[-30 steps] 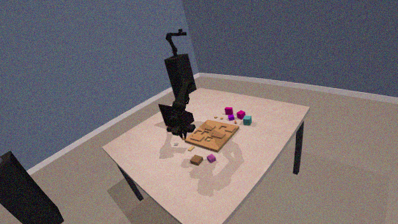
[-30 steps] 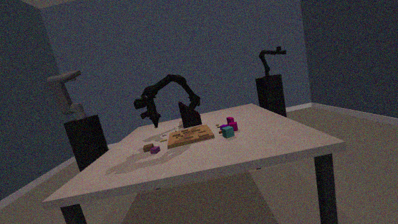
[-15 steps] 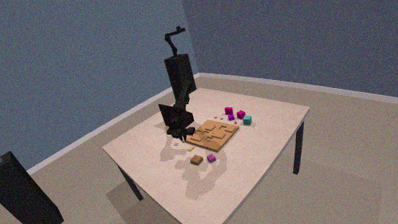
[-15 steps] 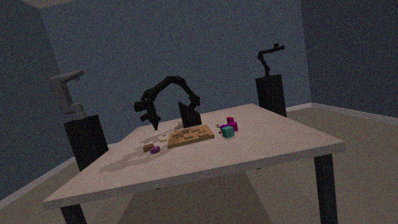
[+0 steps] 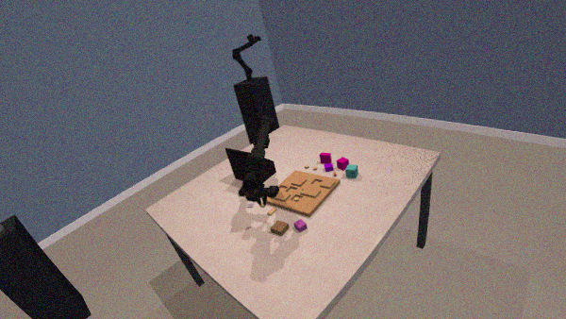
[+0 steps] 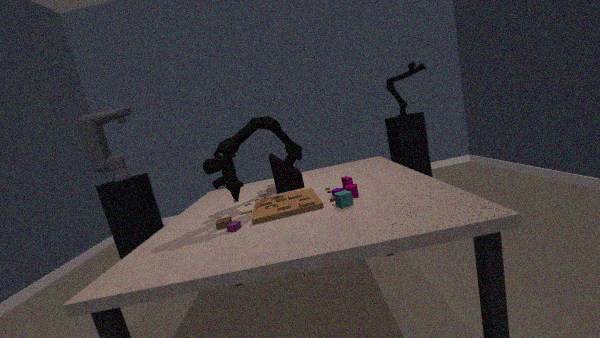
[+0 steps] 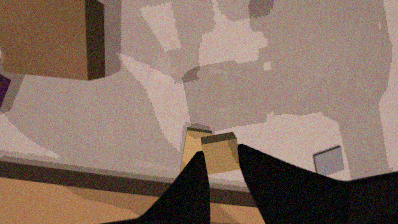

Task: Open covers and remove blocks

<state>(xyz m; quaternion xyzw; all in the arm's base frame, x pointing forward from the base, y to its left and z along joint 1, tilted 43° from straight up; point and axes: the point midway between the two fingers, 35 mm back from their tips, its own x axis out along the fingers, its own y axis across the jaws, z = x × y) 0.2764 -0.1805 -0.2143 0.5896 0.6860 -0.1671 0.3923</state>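
The tiny grey block lies 14 cm behind my gripper tip, 3 cm to the left of it and 7 cm below it. Also, from my gripper tip: small orange block 14 cm ahead, 43 cm to the left, 6 cm below; brown block 13 cm ahead, 5 cm to the right, 5 cm below; teal block 23 cm ahead, 45 cm to the left, 4 cm below.
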